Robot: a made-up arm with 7 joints.
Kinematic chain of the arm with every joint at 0, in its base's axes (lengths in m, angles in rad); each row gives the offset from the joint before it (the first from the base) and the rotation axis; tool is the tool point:
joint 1: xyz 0 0 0.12 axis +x
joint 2: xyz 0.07 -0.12 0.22 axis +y
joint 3: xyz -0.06 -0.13 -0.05 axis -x
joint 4: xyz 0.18 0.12 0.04 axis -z
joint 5: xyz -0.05 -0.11 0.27 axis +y
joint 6: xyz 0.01 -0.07 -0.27 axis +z
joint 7: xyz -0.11 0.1 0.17 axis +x
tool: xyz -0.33 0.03 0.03
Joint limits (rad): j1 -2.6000..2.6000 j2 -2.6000..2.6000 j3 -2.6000..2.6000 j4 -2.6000..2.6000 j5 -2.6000..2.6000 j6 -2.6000..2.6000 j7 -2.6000..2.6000
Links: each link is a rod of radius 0.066 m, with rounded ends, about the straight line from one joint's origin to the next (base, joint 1, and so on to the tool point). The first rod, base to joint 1, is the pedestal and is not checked.
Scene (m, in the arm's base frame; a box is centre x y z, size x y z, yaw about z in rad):
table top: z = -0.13
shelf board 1: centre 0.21 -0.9 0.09 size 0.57 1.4 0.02 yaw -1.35
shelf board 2: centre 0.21 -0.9 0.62 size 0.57 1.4 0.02 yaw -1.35
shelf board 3: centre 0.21 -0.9 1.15 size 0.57 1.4 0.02 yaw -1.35
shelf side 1: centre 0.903 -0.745 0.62 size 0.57 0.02 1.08 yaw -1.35
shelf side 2: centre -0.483 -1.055 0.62 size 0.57 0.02 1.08 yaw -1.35
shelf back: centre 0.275 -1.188 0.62 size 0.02 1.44 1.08 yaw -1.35
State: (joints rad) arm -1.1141 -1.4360 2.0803 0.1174 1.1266 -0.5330 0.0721
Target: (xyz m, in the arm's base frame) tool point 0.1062 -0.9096 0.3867
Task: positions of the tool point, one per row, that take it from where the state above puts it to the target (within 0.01 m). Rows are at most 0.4 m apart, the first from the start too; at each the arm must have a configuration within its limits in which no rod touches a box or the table.
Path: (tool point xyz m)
1: 0.5180 0.1060 0.0223
2: 0.4001 0.1201 0.0317
3: 0.3020 0.0958 0.0649
4: 0.2384 0.0356 0.0965
5: -0.0084 0.0266 0.0398
6: -0.2489 -0.0419 0.1255
7: -0.3885 -0.2108 0.2952
8: -0.3681 -0.4651 0.4477
9: -0.1854 -0.7314 0.4905
10: 0.1062 -0.9096 0.3867

